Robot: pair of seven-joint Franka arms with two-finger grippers.
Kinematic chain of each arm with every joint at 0, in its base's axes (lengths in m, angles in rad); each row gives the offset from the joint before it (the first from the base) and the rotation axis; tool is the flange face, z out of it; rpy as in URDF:
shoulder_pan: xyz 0 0 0.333 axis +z
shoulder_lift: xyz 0 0 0 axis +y
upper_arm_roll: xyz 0 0 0.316 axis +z
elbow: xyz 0.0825 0 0 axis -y
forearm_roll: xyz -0.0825 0 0.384 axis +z
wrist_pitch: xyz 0 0 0 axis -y
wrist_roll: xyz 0.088 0 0 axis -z
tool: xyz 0 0 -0.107 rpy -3.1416 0 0
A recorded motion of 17 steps. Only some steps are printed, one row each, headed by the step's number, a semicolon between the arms.
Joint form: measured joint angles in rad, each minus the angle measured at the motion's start. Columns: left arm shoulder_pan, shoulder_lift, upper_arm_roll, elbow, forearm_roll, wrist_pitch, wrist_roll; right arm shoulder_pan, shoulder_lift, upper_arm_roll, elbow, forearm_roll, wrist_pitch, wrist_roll.
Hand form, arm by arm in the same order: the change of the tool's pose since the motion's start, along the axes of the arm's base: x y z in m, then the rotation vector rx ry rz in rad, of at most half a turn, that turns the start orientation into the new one. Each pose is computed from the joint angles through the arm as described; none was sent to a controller.
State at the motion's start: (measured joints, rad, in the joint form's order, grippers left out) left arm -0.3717 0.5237 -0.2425 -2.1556 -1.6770 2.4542 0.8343; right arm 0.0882 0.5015 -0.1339 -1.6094 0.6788 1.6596 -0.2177
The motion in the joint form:
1: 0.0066 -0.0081 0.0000 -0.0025 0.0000 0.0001 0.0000; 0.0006 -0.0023 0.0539 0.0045 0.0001 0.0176 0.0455
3: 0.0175 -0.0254 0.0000 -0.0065 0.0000 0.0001 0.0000; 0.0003 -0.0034 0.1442 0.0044 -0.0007 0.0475 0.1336
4: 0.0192 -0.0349 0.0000 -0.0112 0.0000 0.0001 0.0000; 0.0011 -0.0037 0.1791 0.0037 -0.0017 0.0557 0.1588
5: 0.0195 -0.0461 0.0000 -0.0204 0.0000 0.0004 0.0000; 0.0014 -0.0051 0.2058 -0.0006 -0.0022 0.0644 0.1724
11: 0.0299 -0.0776 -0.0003 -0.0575 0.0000 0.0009 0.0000; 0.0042 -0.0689 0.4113 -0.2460 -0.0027 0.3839 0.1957
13: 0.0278 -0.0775 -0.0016 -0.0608 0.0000 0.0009 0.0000; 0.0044 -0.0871 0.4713 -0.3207 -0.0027 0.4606 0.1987
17: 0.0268 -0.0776 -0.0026 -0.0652 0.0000 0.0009 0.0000; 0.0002 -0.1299 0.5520 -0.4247 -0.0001 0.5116 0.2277
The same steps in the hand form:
1: 0.0026 0.0029 0.0035 -0.0015 -0.0055 0.0063; 0.0005 0.0299 0.0037 0.0063 0.0082 0.0053
3: 0.0074 0.0074 0.0112 -0.0054 -0.0184 0.0168; -0.0035 0.0788 0.0067 0.0122 0.0391 0.0039
4: 0.0078 0.0085 0.0147 -0.0062 -0.0233 0.0179; -0.0068 0.0983 0.0079 0.0173 0.0494 0.0130
5: 0.0063 0.0097 0.0176 -0.0050 -0.0263 0.0173; -0.0102 0.1128 0.0083 0.0223 0.0545 0.0226
11: 0.0005 0.0197 0.0220 0.0045 -0.0249 0.0236; -0.0721 0.2039 -0.0338 -0.0037 -0.0073 0.0300
13: -0.0017 0.0188 0.0210 0.0057 -0.0219 0.0200; -0.0986 0.2276 -0.0464 -0.0152 -0.0151 0.0489
17: -0.0039 0.0188 0.0197 0.0076 -0.0182 0.0176; -0.1429 0.2552 -0.0555 -0.0368 0.0130 0.0821

